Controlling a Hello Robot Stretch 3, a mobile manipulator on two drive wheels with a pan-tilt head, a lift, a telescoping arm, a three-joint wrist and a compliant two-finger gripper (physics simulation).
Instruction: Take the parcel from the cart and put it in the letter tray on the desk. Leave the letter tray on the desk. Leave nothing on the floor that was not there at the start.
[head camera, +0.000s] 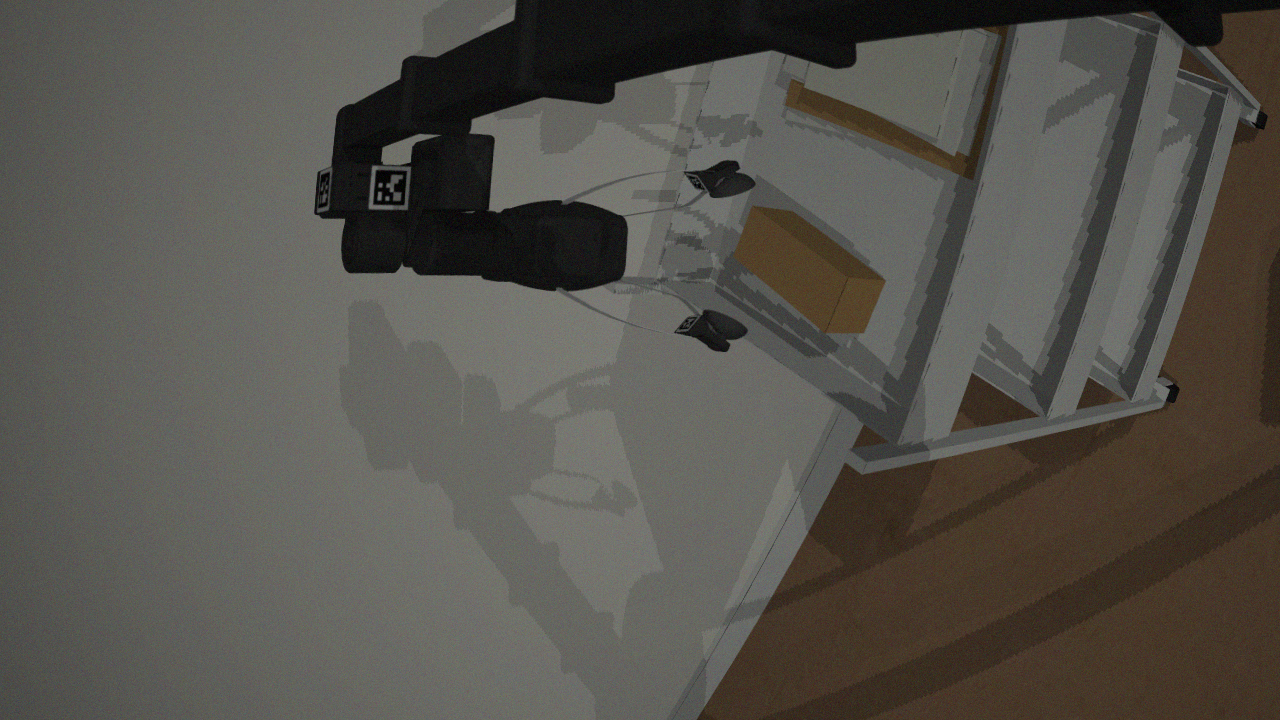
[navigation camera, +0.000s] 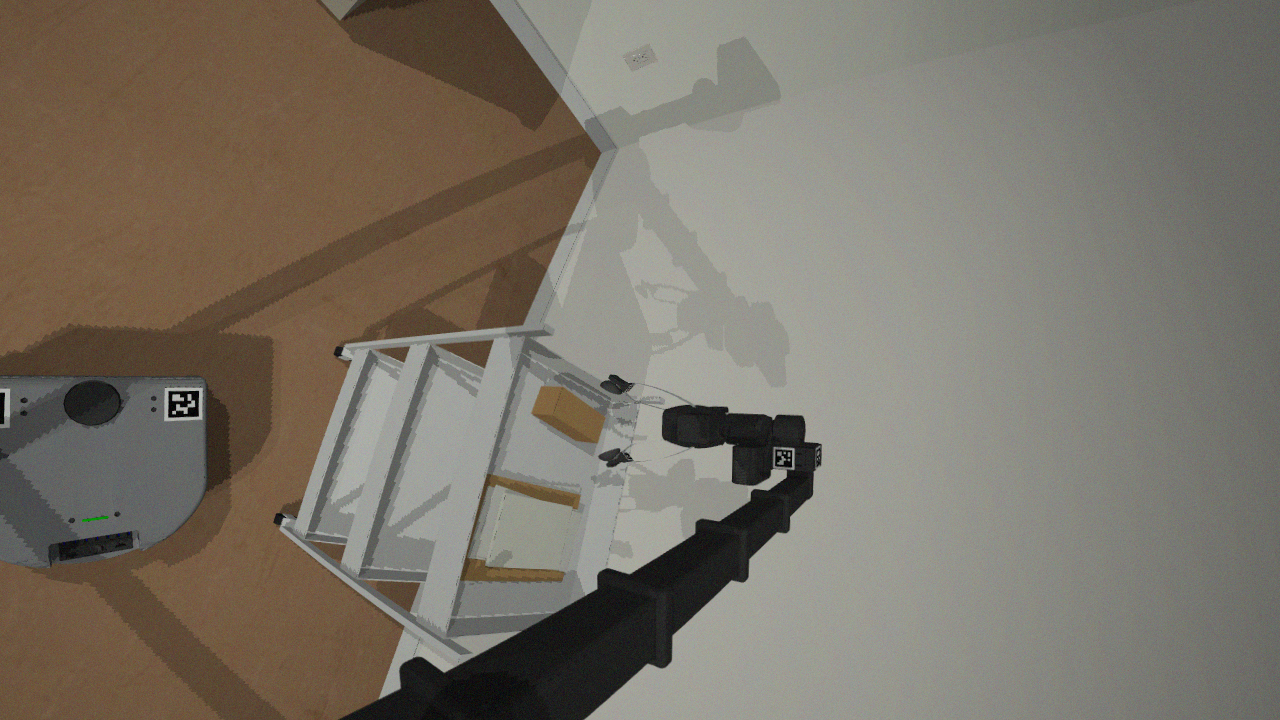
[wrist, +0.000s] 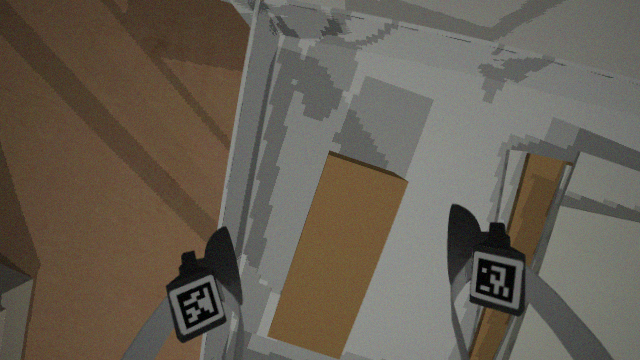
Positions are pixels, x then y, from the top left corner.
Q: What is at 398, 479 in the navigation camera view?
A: A white wheeled cart.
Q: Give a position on a white wheeled cart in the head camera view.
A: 1070, 255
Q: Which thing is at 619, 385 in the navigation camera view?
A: The gripper.
